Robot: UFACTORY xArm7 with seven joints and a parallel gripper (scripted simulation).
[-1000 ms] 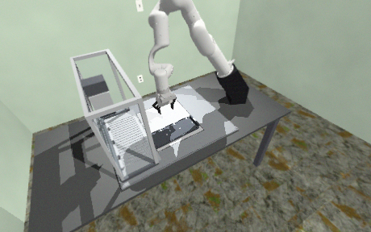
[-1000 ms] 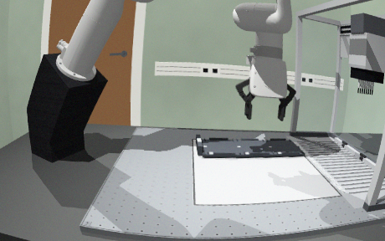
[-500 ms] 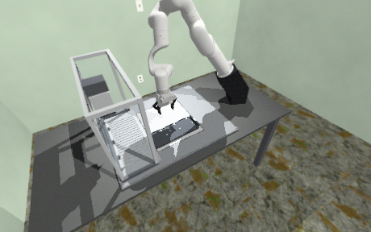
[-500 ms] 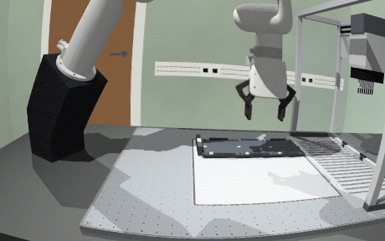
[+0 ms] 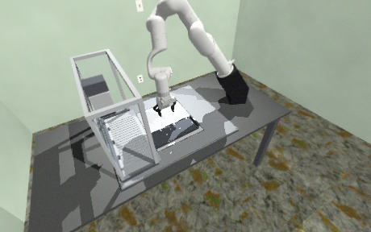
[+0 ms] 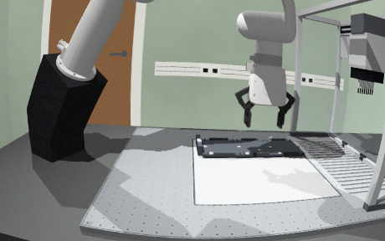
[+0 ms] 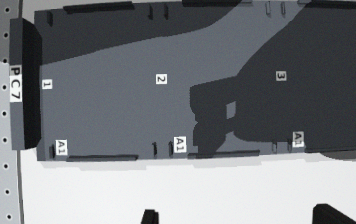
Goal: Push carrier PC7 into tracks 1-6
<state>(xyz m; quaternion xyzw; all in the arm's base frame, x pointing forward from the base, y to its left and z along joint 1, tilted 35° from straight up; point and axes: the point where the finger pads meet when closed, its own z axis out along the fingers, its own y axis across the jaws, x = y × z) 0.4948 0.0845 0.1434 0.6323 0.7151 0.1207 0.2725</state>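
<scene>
My gripper is now 90 mm to the right of the carrier PC7, 90 mm above it and 10 mm past it. From my hand the other things lie so: pipetting head 340 mm ahead, 240 mm above; then frame post 290 mm to the right, 220 mm ahead, 140 mm above.
</scene>
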